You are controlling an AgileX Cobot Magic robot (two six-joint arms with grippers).
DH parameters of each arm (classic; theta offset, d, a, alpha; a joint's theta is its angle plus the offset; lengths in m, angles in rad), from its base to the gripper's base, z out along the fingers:
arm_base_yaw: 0 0.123 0 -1.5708
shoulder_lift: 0.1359 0 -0.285 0
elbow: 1.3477 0 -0.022 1.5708
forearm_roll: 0 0.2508 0 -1.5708
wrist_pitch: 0 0 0.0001 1.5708
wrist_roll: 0 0.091 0 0
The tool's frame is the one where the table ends.
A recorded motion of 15 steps. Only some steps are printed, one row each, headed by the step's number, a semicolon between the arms.
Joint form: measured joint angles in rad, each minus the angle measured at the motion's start. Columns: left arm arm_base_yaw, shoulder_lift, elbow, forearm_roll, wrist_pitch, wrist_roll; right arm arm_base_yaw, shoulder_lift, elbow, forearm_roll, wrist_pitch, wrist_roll.
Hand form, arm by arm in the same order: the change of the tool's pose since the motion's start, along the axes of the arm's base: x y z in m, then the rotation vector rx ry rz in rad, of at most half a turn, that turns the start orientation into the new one. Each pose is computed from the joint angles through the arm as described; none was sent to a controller.
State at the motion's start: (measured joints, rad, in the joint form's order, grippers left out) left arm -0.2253 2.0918 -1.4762 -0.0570 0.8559 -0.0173; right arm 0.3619 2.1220 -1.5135 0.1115 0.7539 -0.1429
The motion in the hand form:
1: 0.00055 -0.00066 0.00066 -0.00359 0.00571 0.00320; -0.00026 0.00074 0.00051 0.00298 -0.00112 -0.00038
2: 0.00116 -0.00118 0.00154 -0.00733 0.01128 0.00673; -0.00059 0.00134 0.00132 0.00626 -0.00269 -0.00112
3: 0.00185 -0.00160 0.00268 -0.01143 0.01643 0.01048; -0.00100 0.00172 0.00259 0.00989 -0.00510 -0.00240
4: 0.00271 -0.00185 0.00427 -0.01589 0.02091 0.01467; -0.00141 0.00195 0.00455 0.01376 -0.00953 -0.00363
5: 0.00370 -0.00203 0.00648 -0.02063 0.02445 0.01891; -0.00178 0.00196 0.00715 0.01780 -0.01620 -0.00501
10: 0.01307 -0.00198 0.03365 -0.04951 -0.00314 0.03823; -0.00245 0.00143 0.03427 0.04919 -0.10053 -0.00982
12: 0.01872 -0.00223 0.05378 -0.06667 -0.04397 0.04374; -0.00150 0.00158 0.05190 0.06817 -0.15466 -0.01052
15: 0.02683 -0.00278 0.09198 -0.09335 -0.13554 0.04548; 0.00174 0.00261 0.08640 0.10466 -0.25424 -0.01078
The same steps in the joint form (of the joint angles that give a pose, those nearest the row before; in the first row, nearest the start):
1: -0.0004 0.0025 -0.0075 -0.0048 0.0098 -0.0017; 0.0014 -0.0012 0.0003 0.0027 -0.0012 0.0004
2: -0.0003 0.0047 -0.0155 -0.0097 0.0201 -0.0033; 0.0026 -0.0034 0.0010 0.0055 -0.0024 0.0008
3: 0.0000 0.0066 -0.0240 -0.0149 0.0307 -0.0048; 0.0034 -0.0070 0.0024 0.0084 -0.0038 0.0013
4: 0.0009 0.0081 -0.0337 -0.0203 0.0422 -0.0063; 0.0039 -0.0123 0.0039 0.0106 -0.0057 0.0018
5: 0.0020 0.0089 -0.0446 -0.0256 0.0547 -0.0078; 0.0041 -0.0191 0.0058 0.0122 -0.0084 0.0023
10: 0.0110 -0.0040 -0.1343 -0.0448 0.1238 -0.0165; 0.0041 -0.0809 0.0084 0.0123 -0.0396 0.0044
12: 0.0146 -0.0171 -0.1911 -0.0508 0.1499 -0.0201; 0.0041 -0.1124 -0.0040 0.0109 -0.0531 0.0045
15: 0.0181 -0.0415 -0.2940 -0.0542 0.1820 -0.0235; 0.0041 -0.1588 -0.0516 0.0092 -0.0652 0.0046

